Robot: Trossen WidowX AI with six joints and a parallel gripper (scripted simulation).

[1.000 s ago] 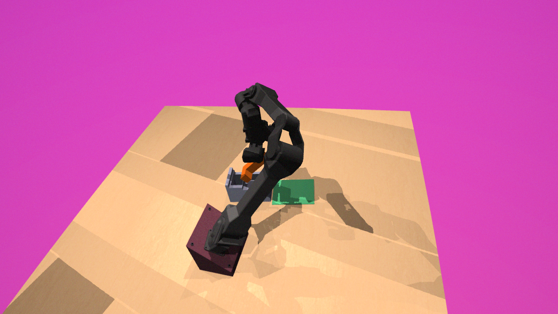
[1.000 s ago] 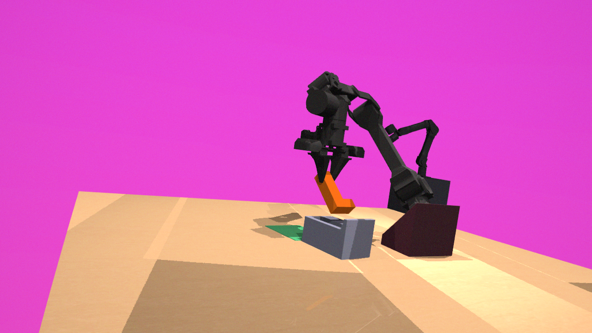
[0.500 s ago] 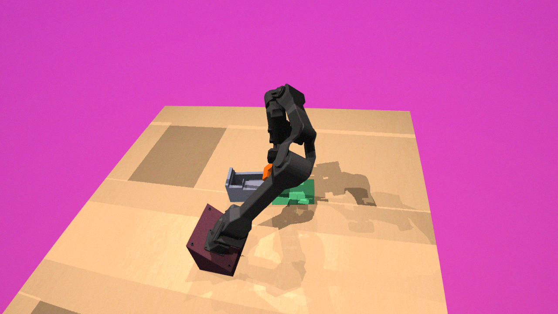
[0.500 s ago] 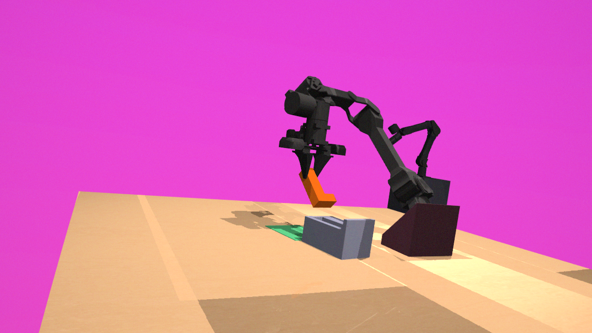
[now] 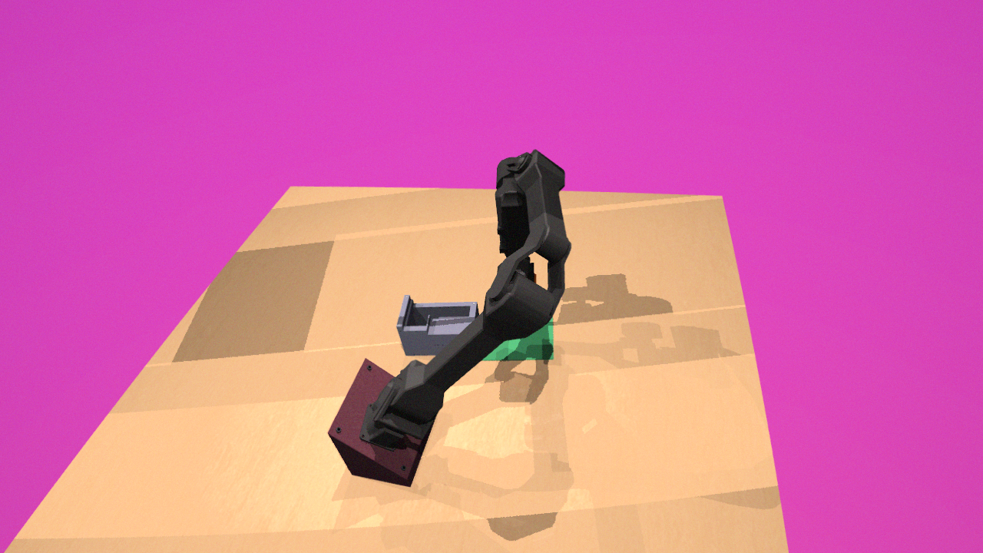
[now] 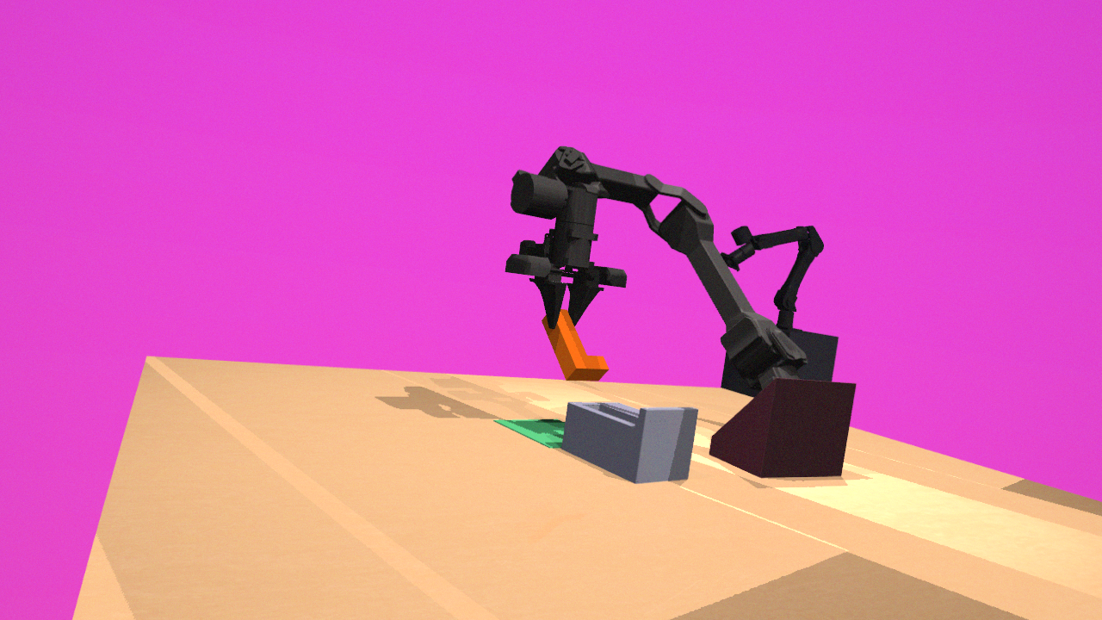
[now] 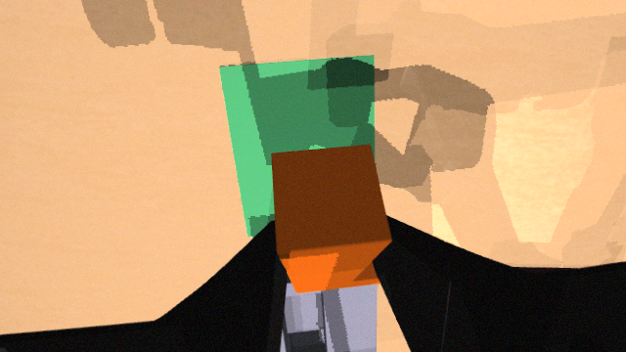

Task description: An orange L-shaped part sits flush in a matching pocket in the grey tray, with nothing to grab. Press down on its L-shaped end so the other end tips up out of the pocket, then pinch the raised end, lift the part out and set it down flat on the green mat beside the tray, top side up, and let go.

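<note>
Now: gripper tip 2 cm to the right of the green mat and 17 cm above it. From my gripper tip the other things lie so: orange L-shaped part (2 cm behind, 3 cm to the left, 3 cm below).
</note>
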